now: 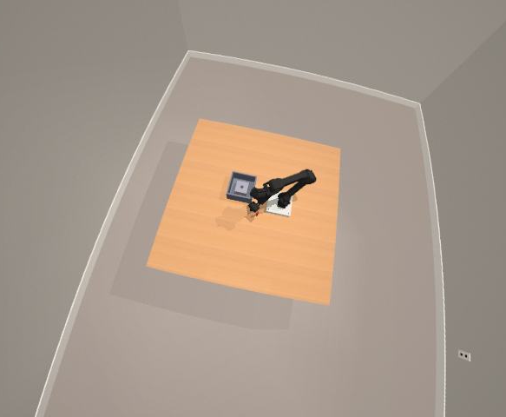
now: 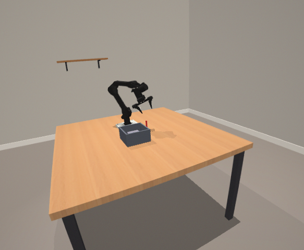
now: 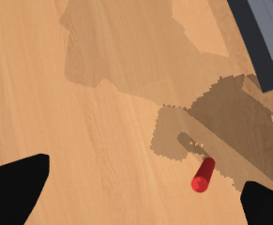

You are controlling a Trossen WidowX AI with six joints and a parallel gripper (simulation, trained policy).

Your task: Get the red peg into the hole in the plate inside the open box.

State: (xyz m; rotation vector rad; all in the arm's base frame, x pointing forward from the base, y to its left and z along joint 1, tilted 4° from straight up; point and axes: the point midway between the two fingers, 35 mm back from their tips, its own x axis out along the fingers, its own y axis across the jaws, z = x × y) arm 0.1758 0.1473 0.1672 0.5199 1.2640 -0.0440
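Right now my gripper tip is 30 mm past the red peg and 140 mm above it. Round my gripper tip: dark grey box: 140 mm ahead, 160 mm to the right, 150 mm below; grey plate: 140 mm ahead, 160 mm to the right, 130 mm below.
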